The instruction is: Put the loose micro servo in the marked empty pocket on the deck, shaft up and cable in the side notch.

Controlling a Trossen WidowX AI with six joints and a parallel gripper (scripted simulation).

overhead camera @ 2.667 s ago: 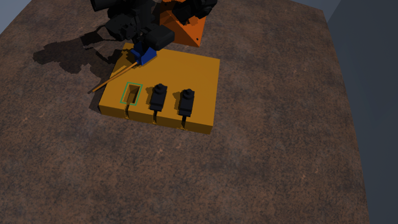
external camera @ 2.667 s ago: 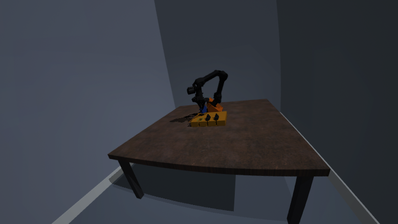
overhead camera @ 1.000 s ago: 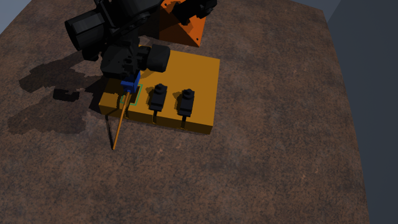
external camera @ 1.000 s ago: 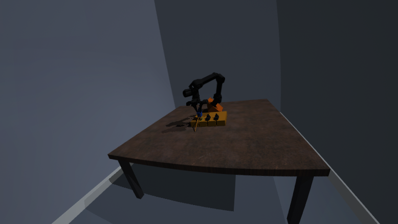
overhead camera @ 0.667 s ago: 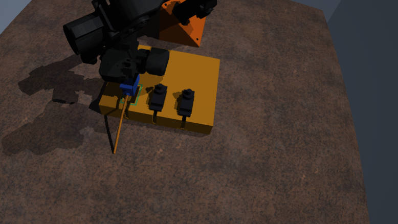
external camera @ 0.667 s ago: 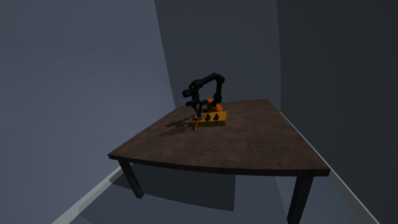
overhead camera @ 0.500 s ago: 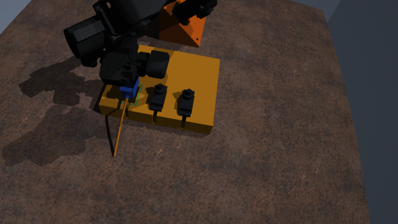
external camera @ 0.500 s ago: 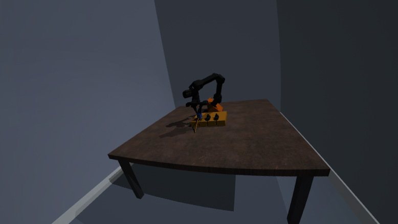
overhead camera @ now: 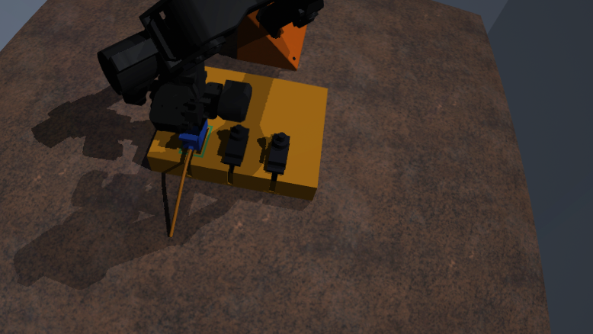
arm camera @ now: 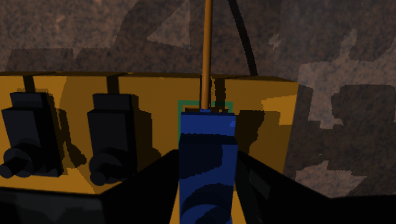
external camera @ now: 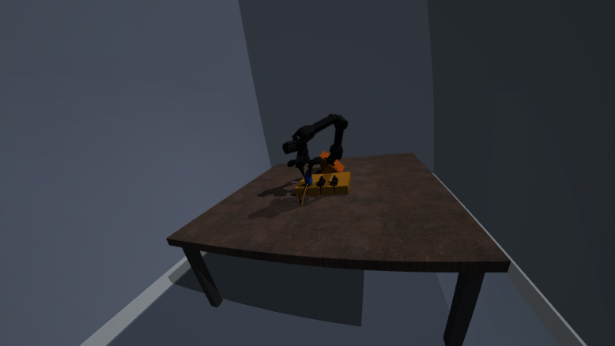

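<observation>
Now: the yellow deck 13 cm behind my gripper tip, 8 cm below it and 7 cm to the left of it.
</observation>
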